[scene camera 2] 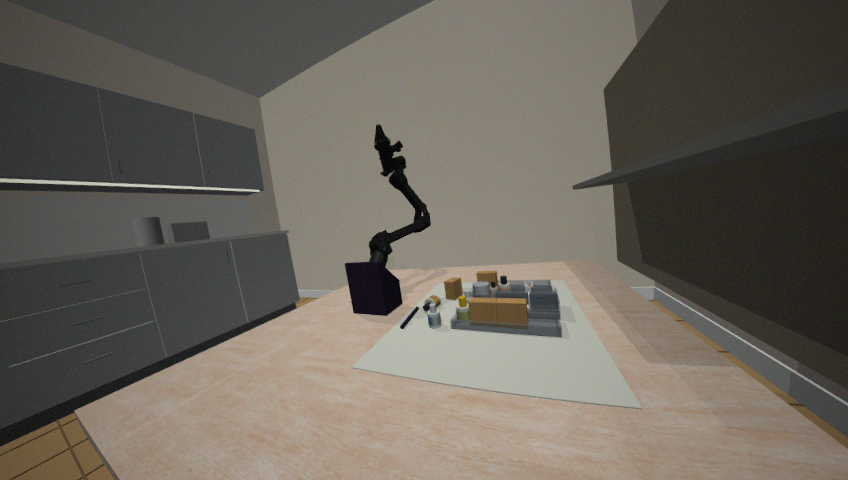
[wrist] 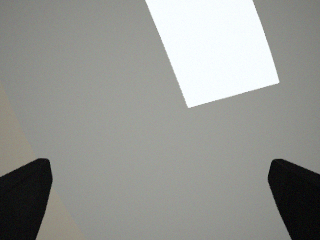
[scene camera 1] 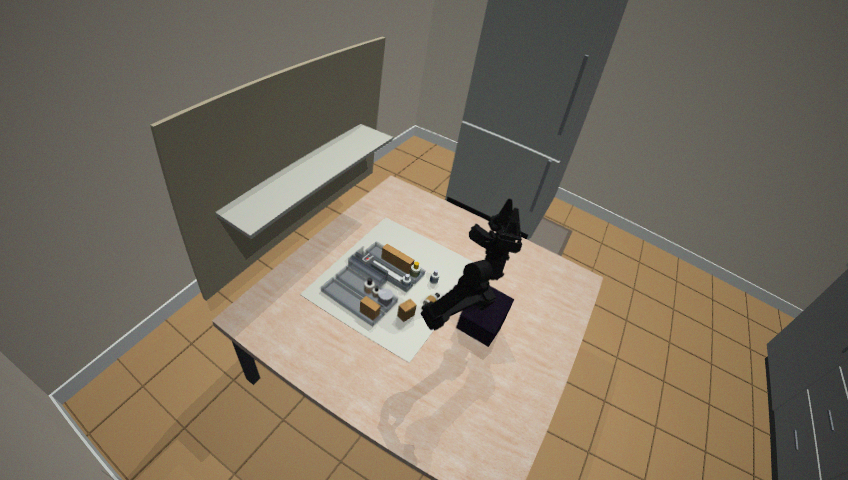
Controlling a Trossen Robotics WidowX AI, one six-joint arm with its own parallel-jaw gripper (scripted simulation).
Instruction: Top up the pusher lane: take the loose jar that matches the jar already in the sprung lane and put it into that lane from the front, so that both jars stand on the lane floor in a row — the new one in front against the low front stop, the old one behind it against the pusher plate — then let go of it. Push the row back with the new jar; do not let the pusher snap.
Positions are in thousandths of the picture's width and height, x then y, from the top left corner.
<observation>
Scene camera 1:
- my gripper: 606, 424
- pale mat: 477, 707
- wall shelf: 300, 441
</observation>
